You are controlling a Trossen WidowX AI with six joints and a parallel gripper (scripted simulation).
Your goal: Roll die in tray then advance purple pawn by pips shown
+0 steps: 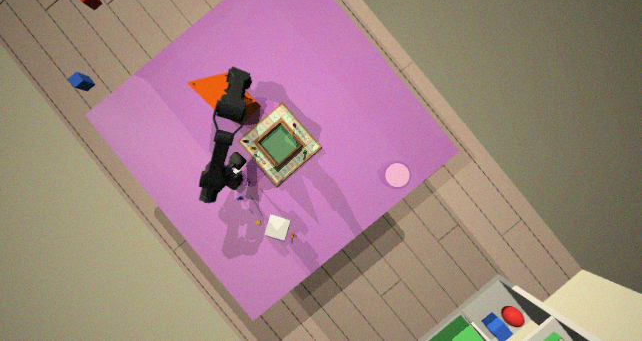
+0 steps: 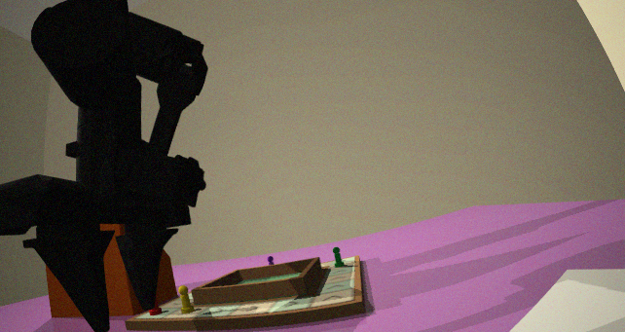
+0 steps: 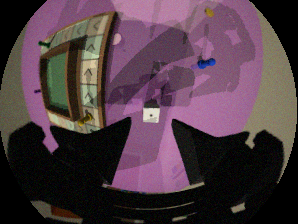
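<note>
Right now the white die is 30 mm below my gripper tip. The rest, counted from my gripper tip: yellow pawn (130 mm to the left, 20 mm below, 20 mm behind); blue pawn (100 mm ahead, 90 mm to the right, 30 mm below); red pawn (130 mm to the left, 70 mm behind, 20 mm below).
</note>
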